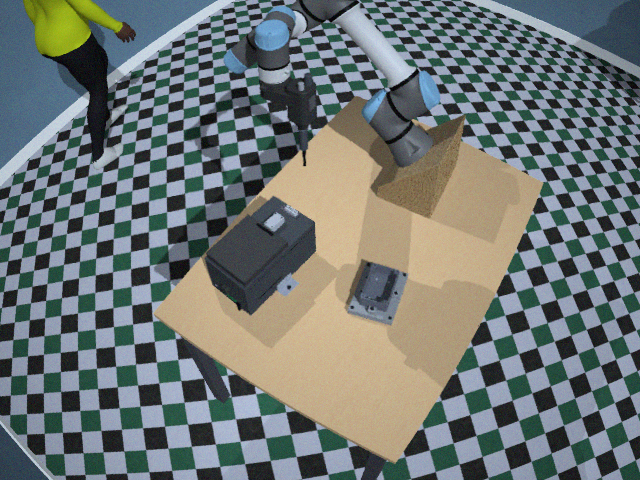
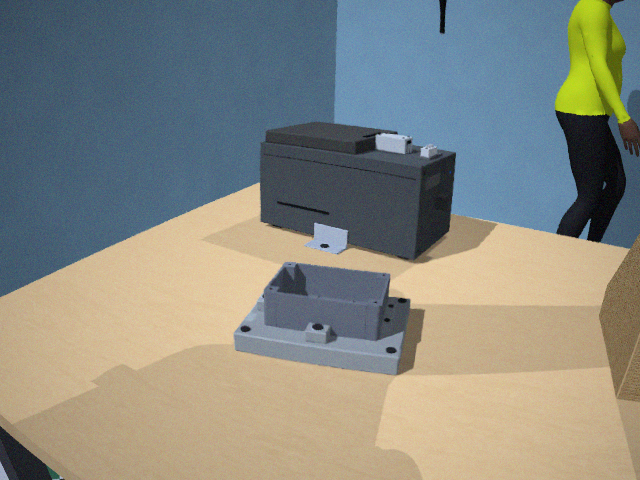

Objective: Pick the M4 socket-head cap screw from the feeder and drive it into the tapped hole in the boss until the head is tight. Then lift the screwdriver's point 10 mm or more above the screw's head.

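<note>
My screwdriver (image 1: 304, 164) (image 2: 442, 32) points straight down, high above the far left edge area of the table, behind the feeder. Its thin black bit shows no screw, though the point is small. The dark box-shaped feeder (image 1: 248, 253) (image 2: 336, 191) stands on the table, with a white block (image 1: 272, 222) (image 2: 393, 143) and a smaller white piece (image 1: 292, 210) (image 2: 428, 150) on top. The M4 screw cannot be made out. A light grey base plate (image 1: 381, 317) (image 2: 310, 353) carries a small boss (image 1: 371, 308) (image 2: 317, 334) with a dark hole facing up, beside a grey open housing (image 2: 320, 312).
A small metal bracket (image 1: 287, 285) (image 2: 330, 237) with a hole is at the feeder's side. A brown wedge-shaped stand (image 1: 426, 188) (image 2: 622, 320) carries the arm's base on the wooden table (image 1: 320, 382) (image 2: 155, 289). A person in yellow (image 1: 62, 31) (image 2: 589, 62) stands beyond the table.
</note>
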